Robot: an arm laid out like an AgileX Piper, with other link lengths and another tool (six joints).
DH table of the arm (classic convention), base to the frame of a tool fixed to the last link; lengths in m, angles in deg. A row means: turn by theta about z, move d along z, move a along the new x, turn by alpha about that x. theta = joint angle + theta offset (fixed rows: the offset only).
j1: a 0; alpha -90; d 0.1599; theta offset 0
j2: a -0.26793; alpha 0; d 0; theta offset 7.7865
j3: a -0.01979; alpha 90; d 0; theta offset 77.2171
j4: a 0; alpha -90; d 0.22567; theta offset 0
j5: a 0; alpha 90; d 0; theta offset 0
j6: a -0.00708; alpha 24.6; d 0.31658; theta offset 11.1
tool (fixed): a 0; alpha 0; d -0.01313; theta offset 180
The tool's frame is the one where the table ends.
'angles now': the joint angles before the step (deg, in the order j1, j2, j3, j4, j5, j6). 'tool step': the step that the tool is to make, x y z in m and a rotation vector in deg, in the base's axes. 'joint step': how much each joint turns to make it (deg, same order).
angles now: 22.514 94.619 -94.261 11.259 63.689 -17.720
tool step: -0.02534 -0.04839 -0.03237 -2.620 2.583 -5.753
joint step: -2.950 -7.393 14.302 -2.718 -3.981 2.407
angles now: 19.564 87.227 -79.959 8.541 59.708 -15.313
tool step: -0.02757 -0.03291 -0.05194 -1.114 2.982 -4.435
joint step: -2.664 -4.849 16.255 -0.257 -8.397 0.668
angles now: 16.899 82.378 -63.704 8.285 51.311 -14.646
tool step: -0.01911 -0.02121 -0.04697 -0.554 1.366 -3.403
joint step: -1.729 -1.797 13.136 0.245 -10.005 0.238
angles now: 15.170 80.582 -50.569 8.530 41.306 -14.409
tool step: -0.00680 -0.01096 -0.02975 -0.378 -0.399 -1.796
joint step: -0.727 0.383 7.996 0.329 -8.743 -0.268
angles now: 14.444 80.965 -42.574 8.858 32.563 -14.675
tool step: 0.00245 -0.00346 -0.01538 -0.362 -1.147 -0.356
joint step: -0.031 1.497 3.672 0.276 -6.213 -0.688
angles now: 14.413 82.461 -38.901 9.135 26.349 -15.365
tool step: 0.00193 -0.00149 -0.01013 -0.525 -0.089 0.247
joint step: 0.000 1.831 1.139 0.118 -2.912 -0.754
